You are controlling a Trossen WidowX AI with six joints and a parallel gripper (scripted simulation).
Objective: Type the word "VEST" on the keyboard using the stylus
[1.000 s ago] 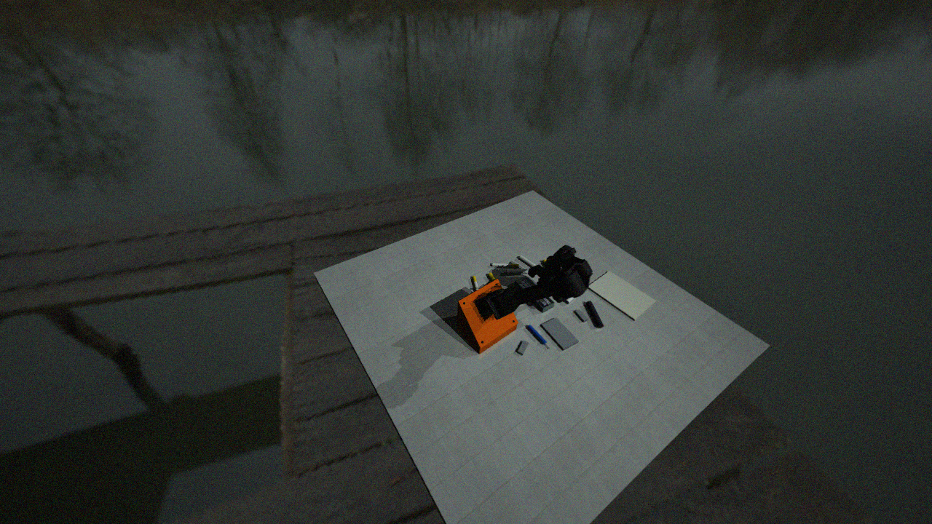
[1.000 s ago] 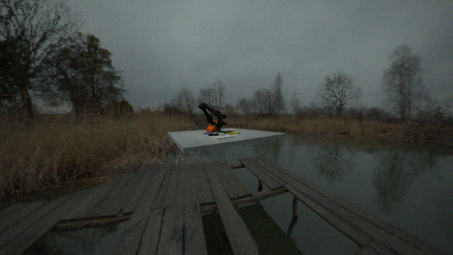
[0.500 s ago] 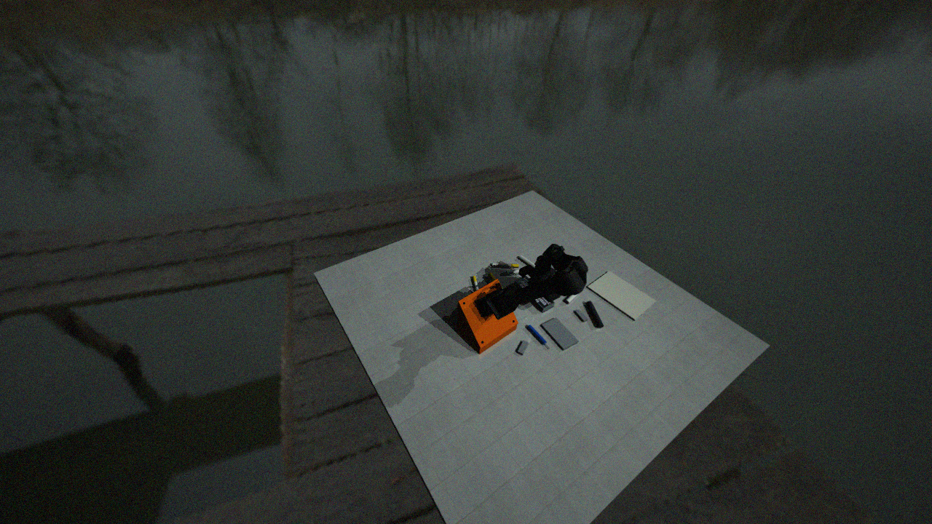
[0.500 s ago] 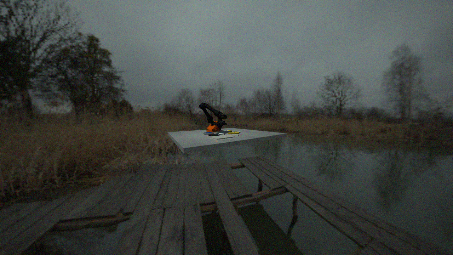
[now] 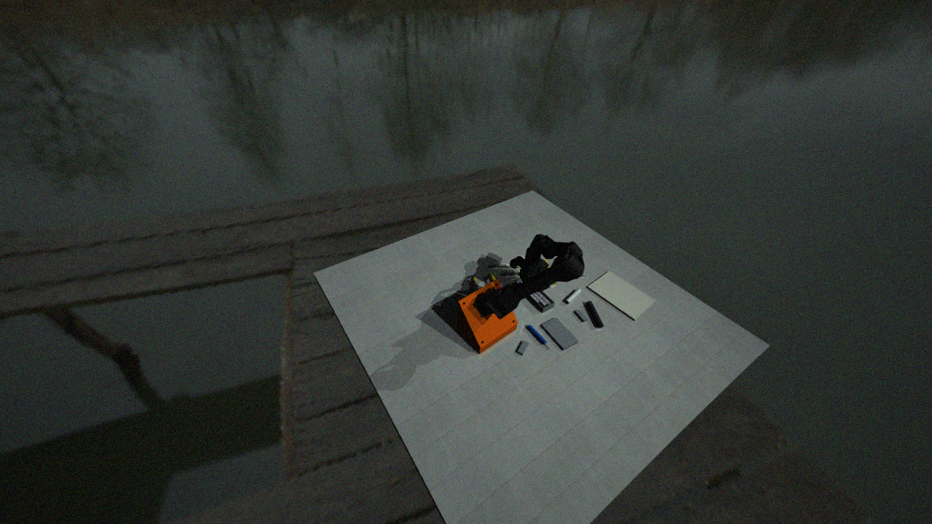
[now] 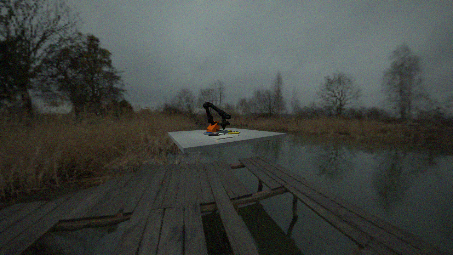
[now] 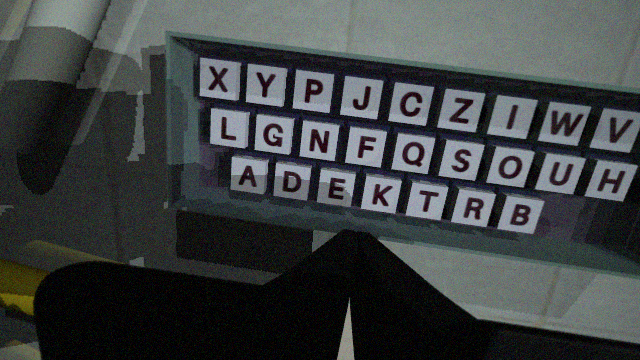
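Right now my gripper tip is 10 cm past the blue stylus, 22 cm to the left of it and 3 cm above it. Also, from my gripper tip: yellow stick: 7 cm behind, 10 cm to the left, 3 cm below; then grey plate: 2 cm behind, 23 cm to the right, 4 cm below; then black bar: 16 cm ahead, 24 cm to the right, 3 cm below.
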